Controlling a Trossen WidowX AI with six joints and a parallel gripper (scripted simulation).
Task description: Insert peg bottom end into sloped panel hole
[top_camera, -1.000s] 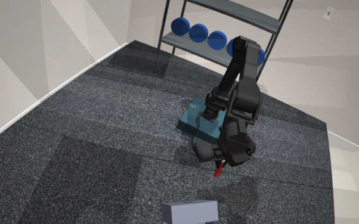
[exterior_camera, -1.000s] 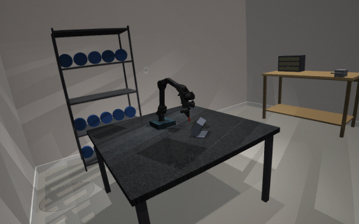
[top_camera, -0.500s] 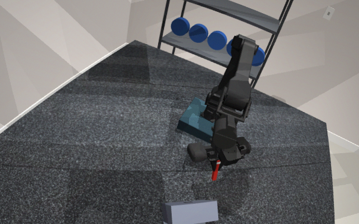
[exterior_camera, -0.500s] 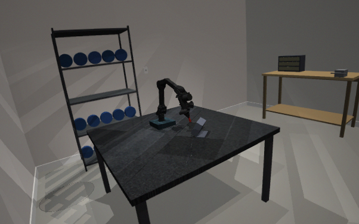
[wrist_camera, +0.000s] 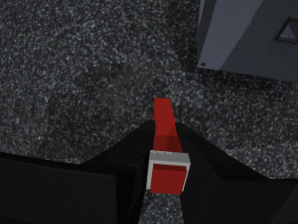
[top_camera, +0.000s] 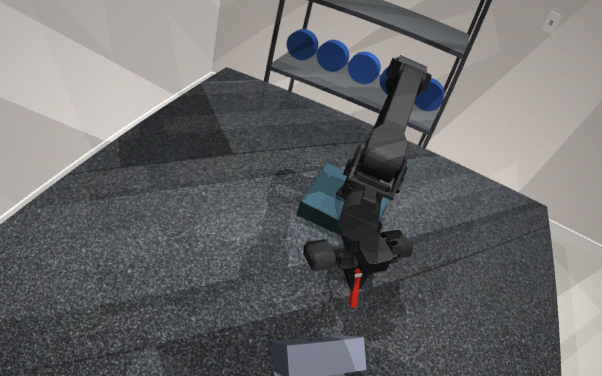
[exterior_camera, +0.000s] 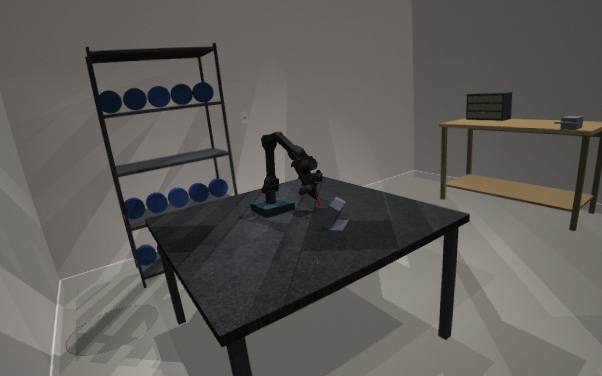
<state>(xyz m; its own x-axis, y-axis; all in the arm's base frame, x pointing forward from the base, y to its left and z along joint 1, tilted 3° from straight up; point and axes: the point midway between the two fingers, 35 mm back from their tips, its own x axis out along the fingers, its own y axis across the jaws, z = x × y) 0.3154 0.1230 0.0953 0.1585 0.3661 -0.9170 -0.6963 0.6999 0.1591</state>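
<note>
Now: gripper tip 14 cm short of the grey sloped panel, 4 cm above it and 1 cm to the right of it. From my gripper tip the other things lie so: red peg 2 cm above, 1 cm to the right.
</note>
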